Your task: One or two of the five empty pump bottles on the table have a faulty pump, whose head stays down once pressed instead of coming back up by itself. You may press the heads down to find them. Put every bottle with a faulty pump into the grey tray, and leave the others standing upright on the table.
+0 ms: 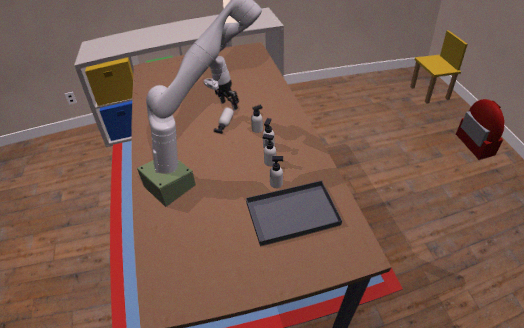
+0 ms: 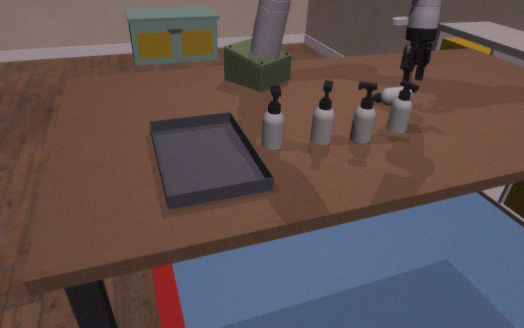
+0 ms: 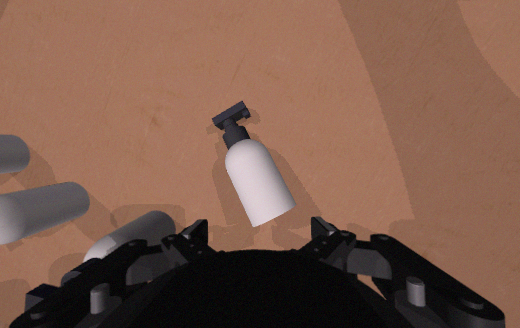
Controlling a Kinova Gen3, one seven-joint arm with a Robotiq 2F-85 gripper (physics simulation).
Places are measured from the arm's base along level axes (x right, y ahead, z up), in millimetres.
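Pixels of known places: gripper, fingertip midpoint: (image 1: 229, 106) (image 2: 412, 82) (image 3: 259, 229); arm's base, link origin: (image 1: 166, 166) (image 2: 264, 52).
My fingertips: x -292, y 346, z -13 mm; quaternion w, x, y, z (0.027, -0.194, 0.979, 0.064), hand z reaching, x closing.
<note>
For each thing: its top centre in the pictures, then the offset to it from my fingertips. Level surfaces: height alone.
- white bottle, top centre: (image 3: 242, 166) (image 2: 392, 83) (image 1: 223, 114) dx +33, dy -42, dz -14 mm
- nearest, top centre: (image 2: 275, 87) (image 1: 276, 157) dx +458, dy +46, dz +61 mm
- grey tray, top centre: (image 2: 204, 146) (image 1: 293, 209) dx +621, dy +45, dz -49 mm
- table, surface height: dz -79 mm
One white bottle (image 1: 226, 118) (image 2: 392, 96) (image 3: 260, 182) with a black pump lies on its side; a short stem shows between collar and head. My gripper (image 1: 230, 104) (image 2: 413, 80) (image 3: 259, 229) is open and empty, above the table near this bottle's base end. Four bottles stand upright in a row: the farthest from the tray (image 1: 257, 122) (image 2: 399, 115) (image 3: 137, 235), the second (image 1: 268, 131) (image 2: 363, 124), the third (image 1: 270, 154) (image 2: 322, 126) and the nearest (image 1: 276, 176) (image 2: 272, 131). The grey tray (image 1: 300, 234) (image 2: 220, 192) is empty.
The arm's green base block (image 1: 166, 185) (image 2: 257, 70) stands on the table (image 1: 200, 260) (image 2: 110, 220). A white shelf unit (image 1: 180, 31) stands behind the table's far end. The row of standing bottles lies between the gripper and the tray.
</note>
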